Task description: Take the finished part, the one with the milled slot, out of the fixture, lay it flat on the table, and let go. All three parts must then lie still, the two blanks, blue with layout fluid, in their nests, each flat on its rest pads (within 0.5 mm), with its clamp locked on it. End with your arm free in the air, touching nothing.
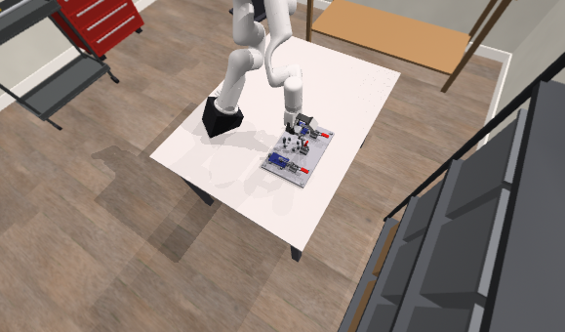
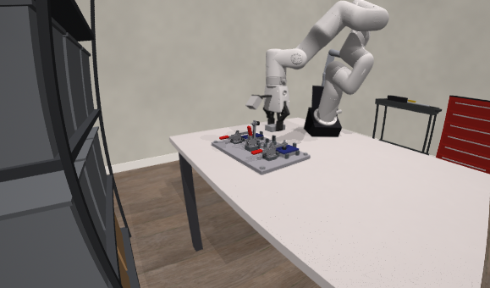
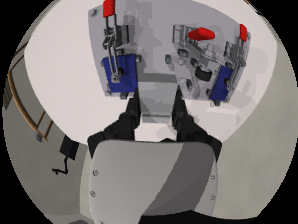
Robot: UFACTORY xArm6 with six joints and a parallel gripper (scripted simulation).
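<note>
The blue blank is 2 cm behind my hand, 7 cm to the left of it and 8 cm below it. The rest, counted from my hand: grey finished part (1 cm behind, 1 cm below); grey fixture plate (6 cm ahead, 3 cm to the right, 10 cm below).
</note>
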